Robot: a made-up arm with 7 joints.
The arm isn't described. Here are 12 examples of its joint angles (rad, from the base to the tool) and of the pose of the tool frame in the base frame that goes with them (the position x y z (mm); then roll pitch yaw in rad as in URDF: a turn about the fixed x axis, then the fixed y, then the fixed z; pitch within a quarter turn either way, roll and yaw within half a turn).
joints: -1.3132 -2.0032 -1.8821 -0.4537 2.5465 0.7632 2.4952
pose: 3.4 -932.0 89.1 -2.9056 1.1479 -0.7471
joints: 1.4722 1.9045 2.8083 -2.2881 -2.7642 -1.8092 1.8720
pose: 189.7 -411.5 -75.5 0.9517 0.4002 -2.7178
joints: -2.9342 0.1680 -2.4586 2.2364 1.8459 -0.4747 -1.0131
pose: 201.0 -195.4 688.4 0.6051 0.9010 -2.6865
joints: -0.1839 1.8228 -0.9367 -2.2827 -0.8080 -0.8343 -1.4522
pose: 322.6 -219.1 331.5 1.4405 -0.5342 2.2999
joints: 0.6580 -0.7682 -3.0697 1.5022 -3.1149 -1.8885 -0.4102
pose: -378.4 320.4 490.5 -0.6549 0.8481 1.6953
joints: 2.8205 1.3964 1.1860 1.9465 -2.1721 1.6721 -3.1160
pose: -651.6 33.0 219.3 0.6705 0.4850 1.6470
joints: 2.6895 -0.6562 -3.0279 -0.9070 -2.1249 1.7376 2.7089
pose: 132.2 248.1 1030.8 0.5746 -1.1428 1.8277
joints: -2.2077 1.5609 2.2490 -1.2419 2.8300 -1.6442 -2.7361
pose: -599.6 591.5 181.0 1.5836 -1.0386 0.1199
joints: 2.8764 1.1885 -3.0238 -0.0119 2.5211 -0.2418 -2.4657
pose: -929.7 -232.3 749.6 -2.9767 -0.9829 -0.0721
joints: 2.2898 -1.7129 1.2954 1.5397 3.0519 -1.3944 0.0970
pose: 52.5 555.1 359.8 1.8668 -0.3141 2.1464
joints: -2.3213 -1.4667 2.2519 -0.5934 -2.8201 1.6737 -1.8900
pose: 352.0 -642.5 616.1 -2.3333 0.4110 -2.2641
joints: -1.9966 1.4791 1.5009 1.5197 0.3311 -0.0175 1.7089
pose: 169.7 756.6 373.2 -1.3835 -1.1921 1.8968
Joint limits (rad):
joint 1: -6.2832..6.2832
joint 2: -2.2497..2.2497
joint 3: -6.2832..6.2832
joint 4: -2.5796..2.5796
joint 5: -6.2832..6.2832
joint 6: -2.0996..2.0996
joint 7: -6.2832..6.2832
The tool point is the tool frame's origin. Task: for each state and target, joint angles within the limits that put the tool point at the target. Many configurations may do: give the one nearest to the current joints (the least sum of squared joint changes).
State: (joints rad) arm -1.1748 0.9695 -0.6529 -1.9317 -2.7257 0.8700 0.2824
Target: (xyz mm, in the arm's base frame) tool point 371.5 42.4 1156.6
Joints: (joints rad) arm -0.9315 0.6498 -0.7516 -0.9506 -2.6923 0.3659 0.2824
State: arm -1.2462 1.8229 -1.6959 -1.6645 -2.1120 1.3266 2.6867
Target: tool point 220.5 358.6 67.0
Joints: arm -1.7688 2.2497 -2.0190 -1.8409 -2.3263 1.5601 2.6867
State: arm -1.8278 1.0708 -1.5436 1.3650 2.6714 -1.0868 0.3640
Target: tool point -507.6 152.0 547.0
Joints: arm -2.1297 1.1169 -1.4932 1.5996 2.7289 -1.0968 0.3640
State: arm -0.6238 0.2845 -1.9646 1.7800 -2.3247 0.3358 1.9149
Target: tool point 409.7 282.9 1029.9
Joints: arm 0.0843 0.8060 -2.0812 1.3199 -2.3688 0.5328 1.9149
